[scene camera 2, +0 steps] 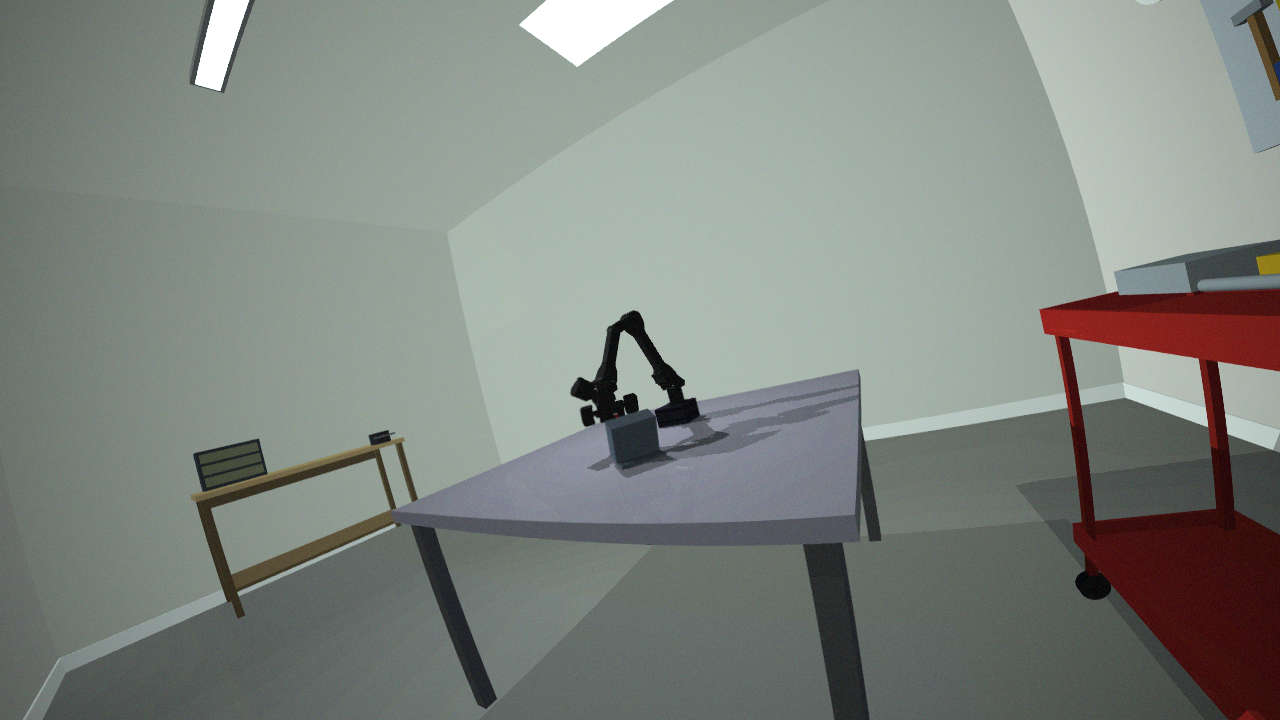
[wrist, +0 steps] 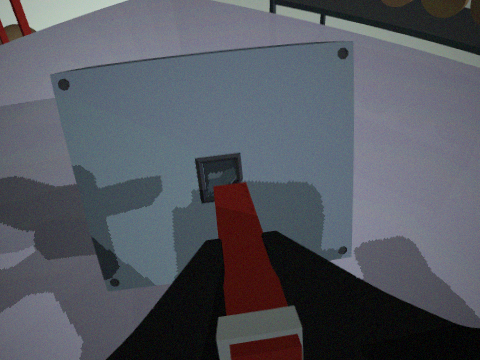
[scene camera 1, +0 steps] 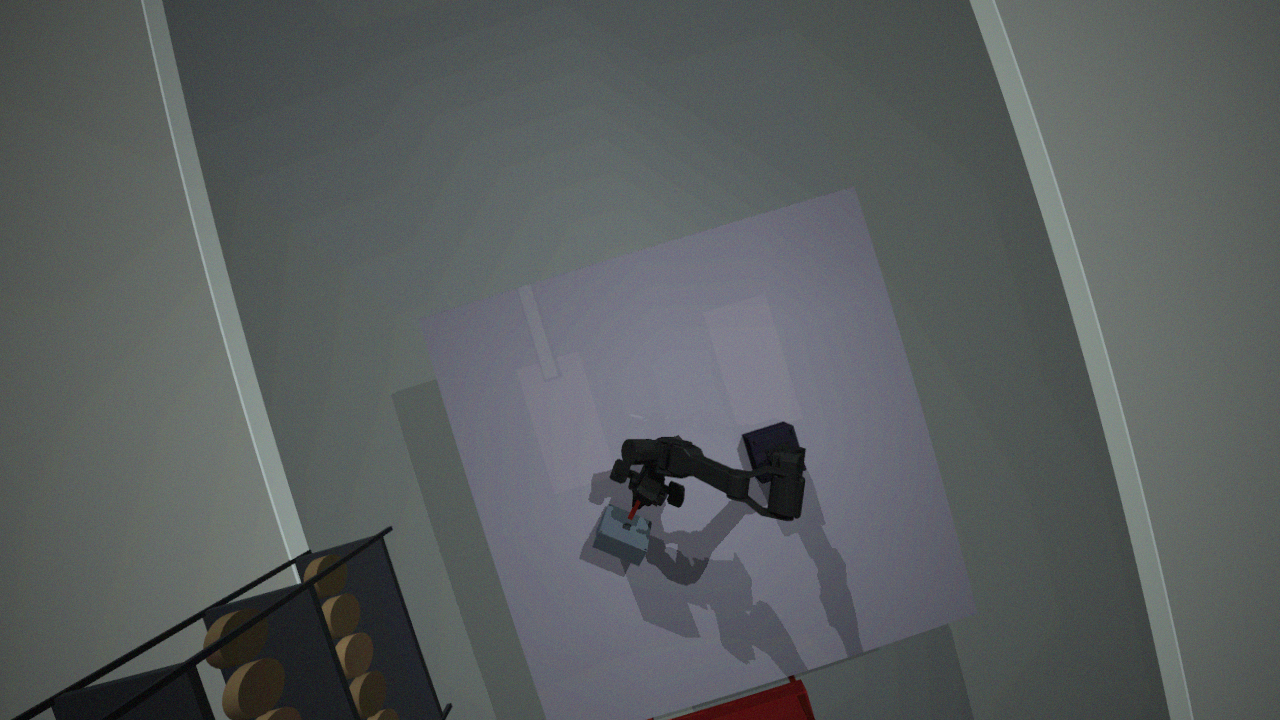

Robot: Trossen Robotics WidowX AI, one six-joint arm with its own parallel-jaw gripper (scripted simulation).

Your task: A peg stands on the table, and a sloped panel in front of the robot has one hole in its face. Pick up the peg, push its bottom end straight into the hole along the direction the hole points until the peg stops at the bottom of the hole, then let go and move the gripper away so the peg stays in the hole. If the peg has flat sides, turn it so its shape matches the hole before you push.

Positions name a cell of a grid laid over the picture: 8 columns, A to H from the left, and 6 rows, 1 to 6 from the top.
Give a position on a panel block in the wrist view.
At C3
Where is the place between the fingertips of my gripper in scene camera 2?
D4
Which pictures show my gripper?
Scene camera 2, the wrist view and scene camera 1: all of them.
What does my gripper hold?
A red square-sided peg.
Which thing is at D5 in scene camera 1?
A panel block.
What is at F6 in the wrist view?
My gripper.
